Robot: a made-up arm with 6 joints.
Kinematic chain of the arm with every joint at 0, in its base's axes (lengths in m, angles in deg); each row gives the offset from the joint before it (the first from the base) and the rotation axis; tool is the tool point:
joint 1: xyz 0 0 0.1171 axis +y
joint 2: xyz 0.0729 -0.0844 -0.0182 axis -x
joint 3: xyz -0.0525 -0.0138 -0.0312 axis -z
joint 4: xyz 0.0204 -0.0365 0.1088 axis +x
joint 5: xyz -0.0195 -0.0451 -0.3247 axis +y
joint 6: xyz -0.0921 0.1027 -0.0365 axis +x
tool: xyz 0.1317 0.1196 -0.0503
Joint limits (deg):
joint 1: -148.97..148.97
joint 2: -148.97..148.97
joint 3: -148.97..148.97
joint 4: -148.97..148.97
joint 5: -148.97..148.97
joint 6: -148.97..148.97
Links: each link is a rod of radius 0.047 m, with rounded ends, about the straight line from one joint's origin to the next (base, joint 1, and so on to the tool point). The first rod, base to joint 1, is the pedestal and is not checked.
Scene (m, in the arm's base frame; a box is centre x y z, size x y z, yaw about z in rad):
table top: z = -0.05
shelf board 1: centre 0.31 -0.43 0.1 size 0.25 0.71 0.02 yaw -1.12
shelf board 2: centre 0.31 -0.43 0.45 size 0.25 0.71 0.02 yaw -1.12
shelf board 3: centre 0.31 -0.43 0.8 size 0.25 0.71 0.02 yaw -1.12
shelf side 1: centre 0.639 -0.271 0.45 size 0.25 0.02 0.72 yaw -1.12
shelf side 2: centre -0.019 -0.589 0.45 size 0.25 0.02 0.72 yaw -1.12
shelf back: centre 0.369 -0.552 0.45 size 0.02 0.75 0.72 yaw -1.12
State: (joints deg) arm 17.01 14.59 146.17 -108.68 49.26 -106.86
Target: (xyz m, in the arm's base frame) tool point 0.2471 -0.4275 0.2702
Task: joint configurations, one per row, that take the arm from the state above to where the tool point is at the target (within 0.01 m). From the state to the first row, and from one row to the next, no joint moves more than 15 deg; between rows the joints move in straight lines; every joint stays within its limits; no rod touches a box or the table.
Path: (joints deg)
1: 31.21 0.56 146.87 -116.35 51.04 -93.03
2: 45.41 -13.47 147.57 -124.02 52.82 -79.20
3: 59.62 -27.50 148.27 -131.70 54.60 -65.37
4: 73.82 -41.53 148.97 -139.37 56.38 -51.54
5: 70.75 -46.71 148.97 -140.97 61.75 -64.05
6: 67.68 -51.88 148.97 -142.57 67.13 -76.56
7: 64.61 -57.06 148.97 -144.17 72.50 -89.06
8: 61.54 -62.23 148.97 -145.77 77.88 -101.57
9: 58.47 -67.41 148.97 -147.37 83.26 -114.08
10: 55.40 -72.58 148.97 -148.97 88.63 -126.58

